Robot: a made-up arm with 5 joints.
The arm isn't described. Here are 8 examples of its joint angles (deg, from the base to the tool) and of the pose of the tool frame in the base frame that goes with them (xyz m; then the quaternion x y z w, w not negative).
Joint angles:
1: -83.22 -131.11 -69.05 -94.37 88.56
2: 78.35 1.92 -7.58 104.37 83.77
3: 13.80 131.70 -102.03 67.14 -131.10
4: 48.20 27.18 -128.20 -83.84 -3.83
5: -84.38 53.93 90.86 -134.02 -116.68
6: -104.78 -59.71 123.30 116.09 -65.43
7: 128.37 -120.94 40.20 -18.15 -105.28
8: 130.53 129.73 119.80 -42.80 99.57
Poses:
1: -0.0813 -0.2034 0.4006 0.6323 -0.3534 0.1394 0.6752
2: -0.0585 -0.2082 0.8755 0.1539 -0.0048 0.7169 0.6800
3: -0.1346 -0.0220 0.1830 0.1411 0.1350 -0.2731 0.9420
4: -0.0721 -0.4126 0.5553 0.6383 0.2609 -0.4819 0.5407
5: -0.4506 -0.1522 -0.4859 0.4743 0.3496 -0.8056 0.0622
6: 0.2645 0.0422 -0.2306 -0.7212 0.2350 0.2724 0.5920
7: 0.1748 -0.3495 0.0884 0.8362 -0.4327 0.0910 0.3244
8: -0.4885 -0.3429 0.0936 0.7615 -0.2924 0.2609 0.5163
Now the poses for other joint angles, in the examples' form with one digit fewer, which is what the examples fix.
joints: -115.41 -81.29 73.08 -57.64 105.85
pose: 0.239 0.346 0.180 0.028 -0.740 -0.672 0.011
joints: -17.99 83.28 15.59 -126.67 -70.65
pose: -0.584 -0.300 -0.059 -0.417 0.053 0.873 0.248
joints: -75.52 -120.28 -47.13 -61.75 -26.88
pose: 0.086 0.048 0.395 0.332 0.188 0.695 0.609
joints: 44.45 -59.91 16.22 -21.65 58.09
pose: 0.014 -0.168 0.283 -0.233 -0.368 0.513 0.740
